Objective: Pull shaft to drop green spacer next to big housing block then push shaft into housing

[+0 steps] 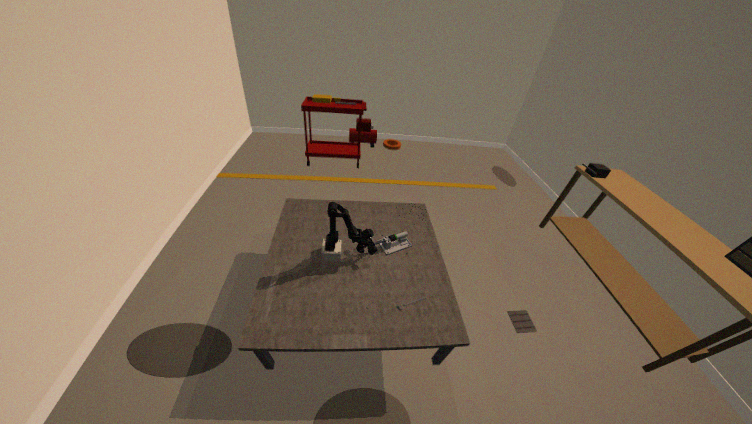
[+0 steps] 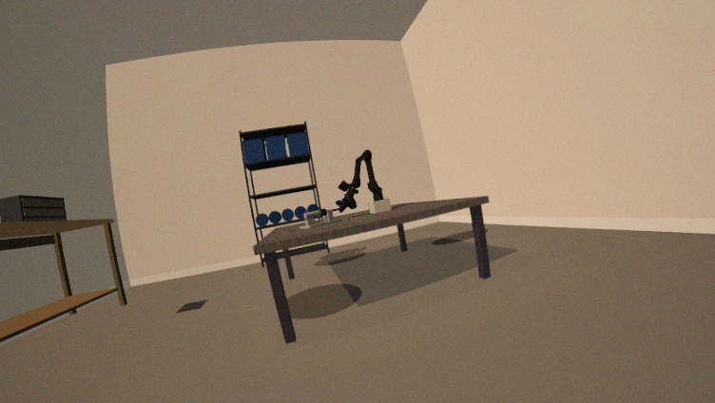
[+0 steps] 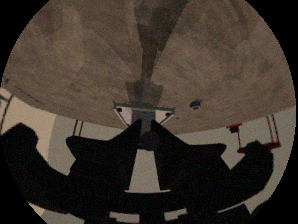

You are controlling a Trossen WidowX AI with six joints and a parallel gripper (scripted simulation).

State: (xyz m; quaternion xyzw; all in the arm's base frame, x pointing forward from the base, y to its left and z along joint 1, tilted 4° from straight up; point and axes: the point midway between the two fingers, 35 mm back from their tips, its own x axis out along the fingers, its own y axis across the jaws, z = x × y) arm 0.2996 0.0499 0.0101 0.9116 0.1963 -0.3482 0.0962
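My gripper tip is now 6 cm short of the shaft, 3 cm to the right of it and 2 cm below it. Round my gripper tip: small grey object (11 cm to the left, 5 cm below, 2 cm behind); green spacer (16 cm ahead, 7 cm to the left, 2 cm above).
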